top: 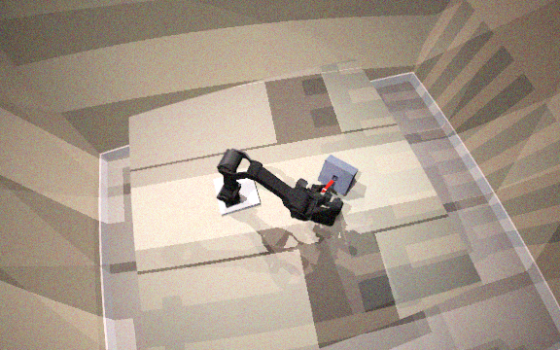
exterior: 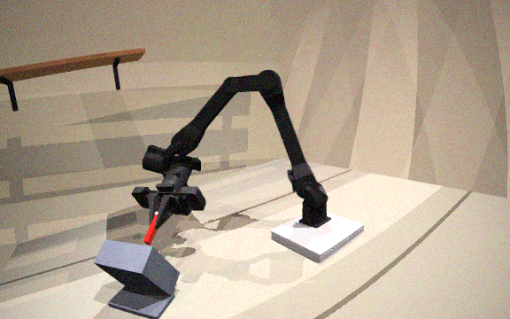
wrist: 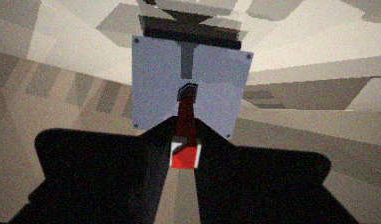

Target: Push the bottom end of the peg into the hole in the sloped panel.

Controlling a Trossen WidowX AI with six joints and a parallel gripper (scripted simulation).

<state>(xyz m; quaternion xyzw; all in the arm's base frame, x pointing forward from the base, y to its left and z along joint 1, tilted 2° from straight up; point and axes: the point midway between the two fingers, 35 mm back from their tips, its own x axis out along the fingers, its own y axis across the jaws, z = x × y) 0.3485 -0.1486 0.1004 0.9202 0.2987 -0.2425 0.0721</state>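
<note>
Right now my gripper tip is 7 cm short of the blue-grey sloped panel, 5 cm to the right of it and 5 cm above it. Round my gripper tip: red peg 1 cm to the right, 1 cm behind, 1 cm above.
</note>
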